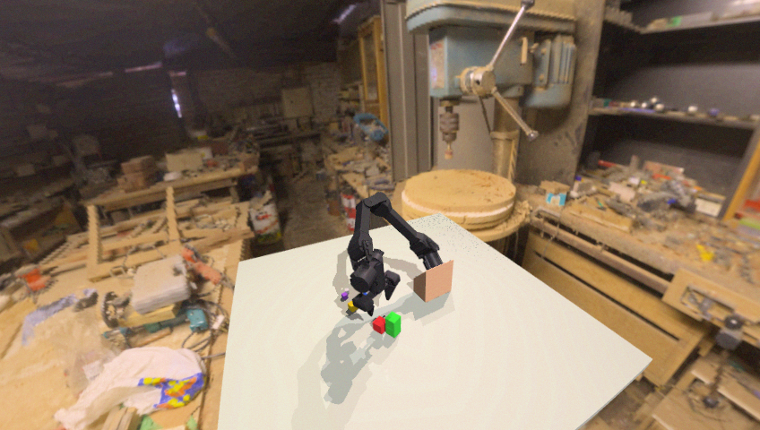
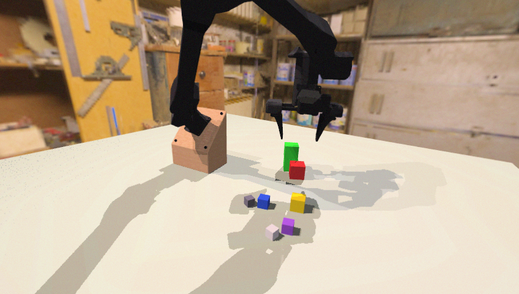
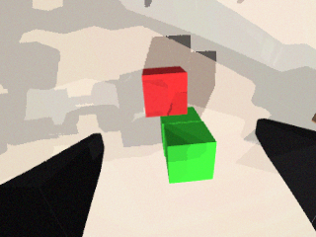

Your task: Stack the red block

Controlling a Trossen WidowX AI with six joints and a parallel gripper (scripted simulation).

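Now: the red block 9 cm below my gripper tip. Also, from my gripper tip: grey block 19 cm to the right, 10 cm below, 2 cm behind; blue block 18 cm to the right, 10 cm below, 1 cm ahead; yellow block 14 cm to the right, 9 cm below, 7 cm ahead.
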